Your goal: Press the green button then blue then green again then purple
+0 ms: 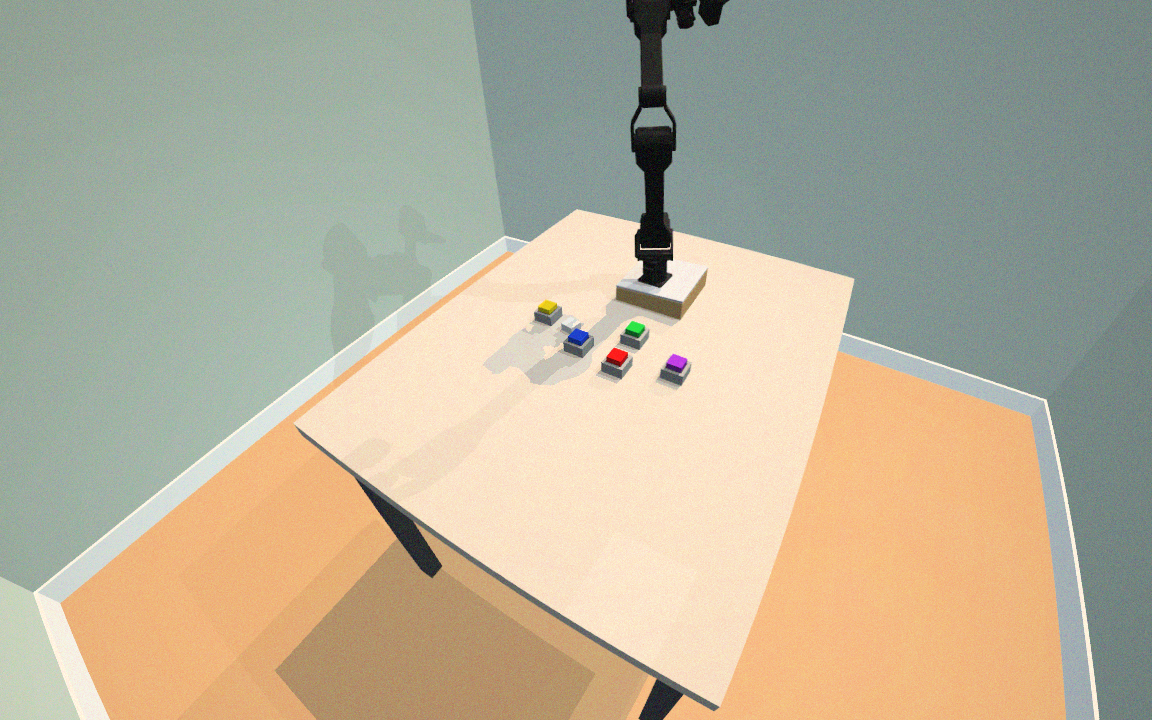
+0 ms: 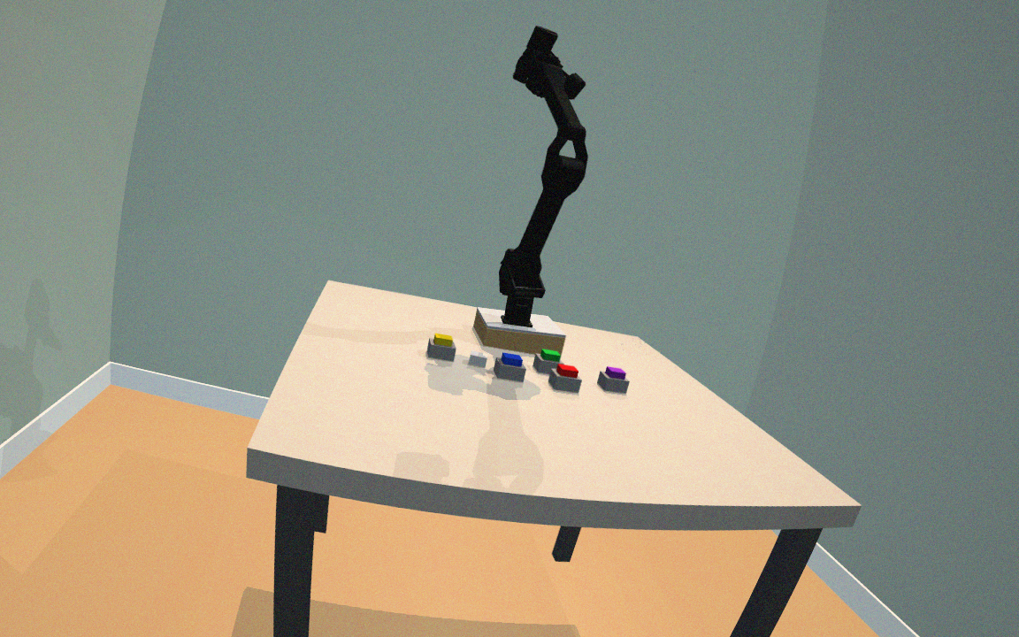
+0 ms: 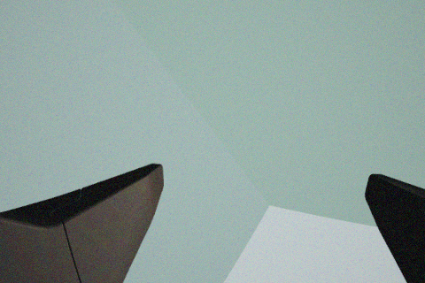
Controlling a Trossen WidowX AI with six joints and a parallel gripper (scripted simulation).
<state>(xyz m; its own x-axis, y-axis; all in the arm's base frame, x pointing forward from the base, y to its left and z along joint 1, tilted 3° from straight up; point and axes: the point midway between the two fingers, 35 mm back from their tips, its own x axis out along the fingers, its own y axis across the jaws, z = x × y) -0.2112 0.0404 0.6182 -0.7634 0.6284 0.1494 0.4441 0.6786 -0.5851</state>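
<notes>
The green button lies 650 mm below my gripper tip, 400 mm ahead of it and 30 mm to the left of it. Round my gripper tip: small white block 670 mm below, 450 mm ahead, 120 mm to the right; then yellow button 650 mm below, 450 mm ahead, 190 mm to the right; then purple button 650 mm below, 450 mm ahead, 150 mm to the left.
</notes>
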